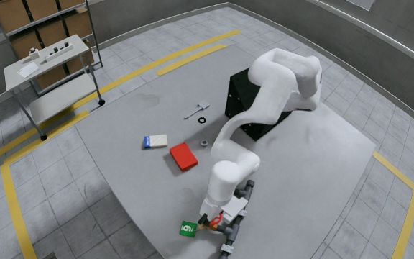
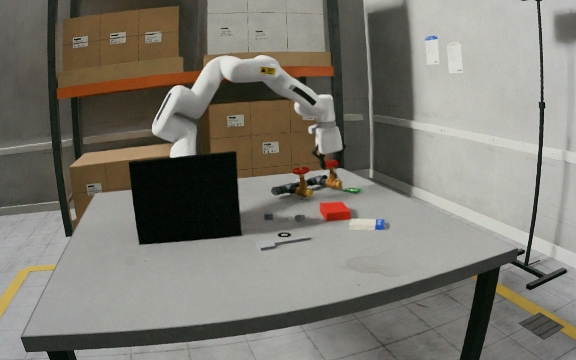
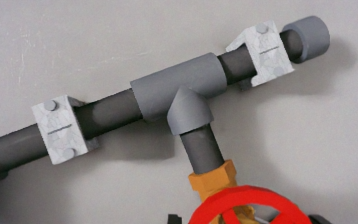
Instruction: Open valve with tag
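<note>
Right now my hand is 110 mm above the green tag, 70 mm short of it and 30 mm to the left of it. Also, from my hand: grey nut: 320 mm to the right, 230 mm behind, 110 mm below; white-and-blue box: 470 mm to the right, 110 mm below, 50 mm behind; red block: 320 mm to the right, 110 mm behind, 100 mm below.
</note>
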